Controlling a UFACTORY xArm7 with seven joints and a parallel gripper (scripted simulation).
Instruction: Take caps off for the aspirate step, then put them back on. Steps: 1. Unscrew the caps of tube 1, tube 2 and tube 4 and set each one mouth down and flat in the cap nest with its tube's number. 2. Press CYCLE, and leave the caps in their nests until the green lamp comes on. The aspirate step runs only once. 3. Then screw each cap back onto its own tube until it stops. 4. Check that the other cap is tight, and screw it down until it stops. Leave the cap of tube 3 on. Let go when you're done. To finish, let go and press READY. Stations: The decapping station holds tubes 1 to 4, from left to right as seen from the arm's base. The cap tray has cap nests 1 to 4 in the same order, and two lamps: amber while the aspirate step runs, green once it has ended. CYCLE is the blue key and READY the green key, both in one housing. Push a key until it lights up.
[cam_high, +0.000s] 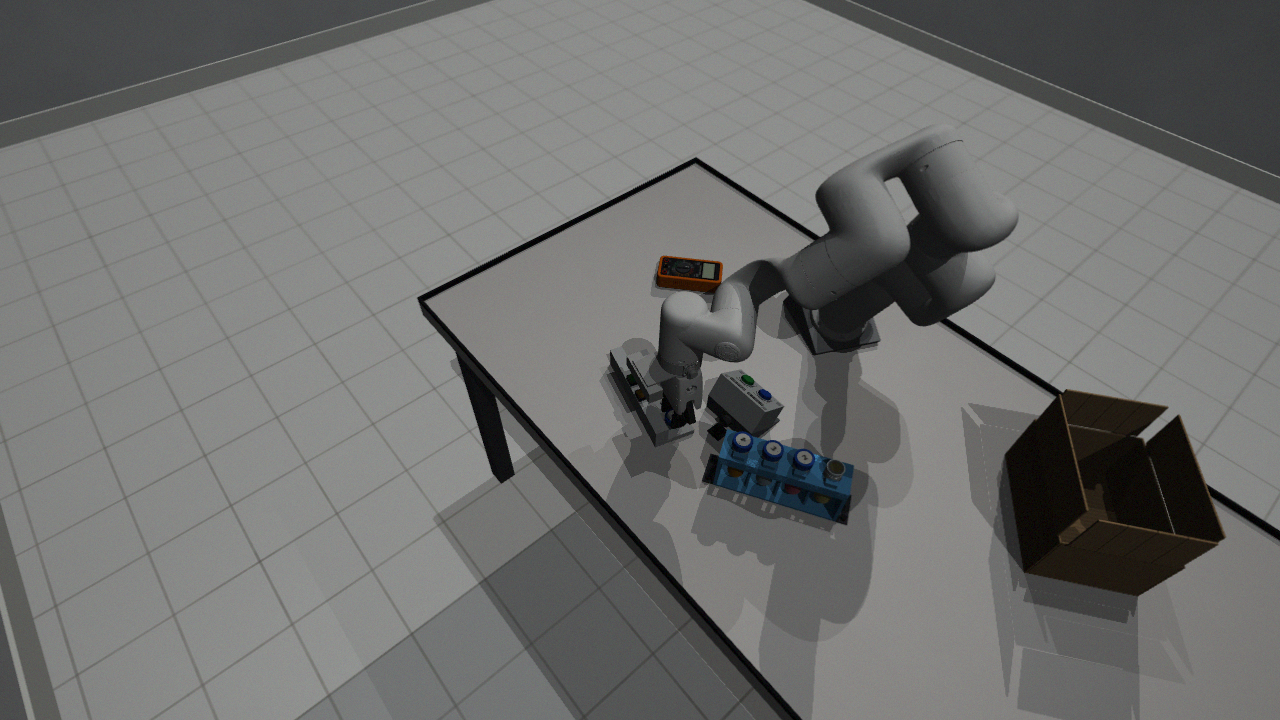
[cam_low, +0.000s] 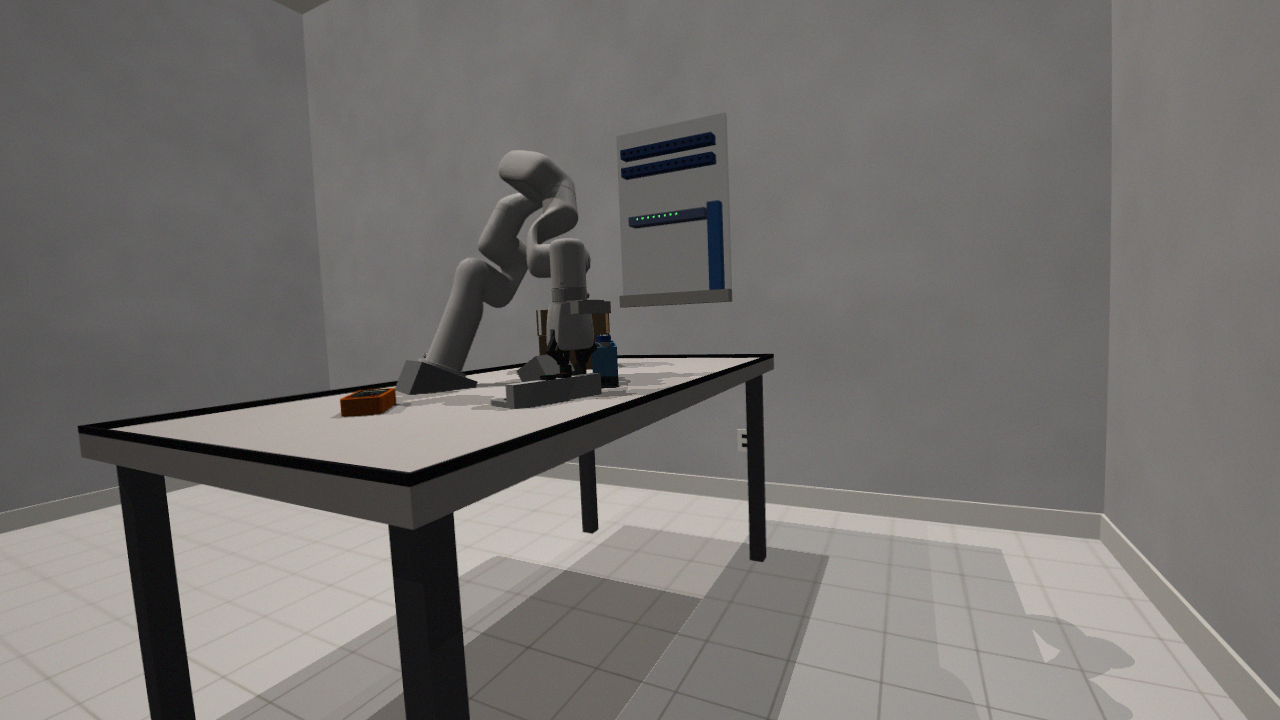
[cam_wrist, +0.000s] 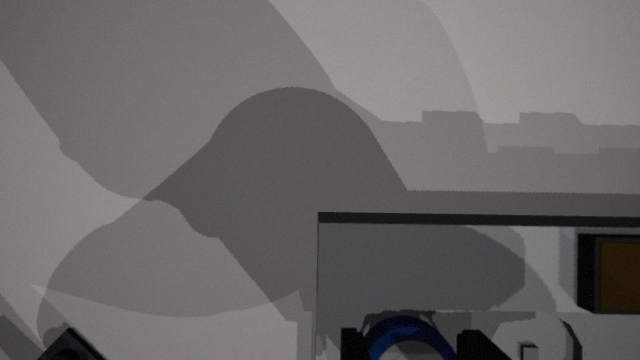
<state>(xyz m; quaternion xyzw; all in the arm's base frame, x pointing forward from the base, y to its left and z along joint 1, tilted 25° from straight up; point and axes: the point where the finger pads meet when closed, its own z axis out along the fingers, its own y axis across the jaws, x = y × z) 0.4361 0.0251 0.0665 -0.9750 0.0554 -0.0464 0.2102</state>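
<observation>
Now: hand 110 mm past the cap 2, 230 mm to the right of it and 70 mm below it. Round my hand: cap 1: 20 mm below; key housing: 140 mm behind, 40 mm to the left, 10 mm above; green key: 150 mm behind, 20 mm to the left, 20 mm above.
</observation>
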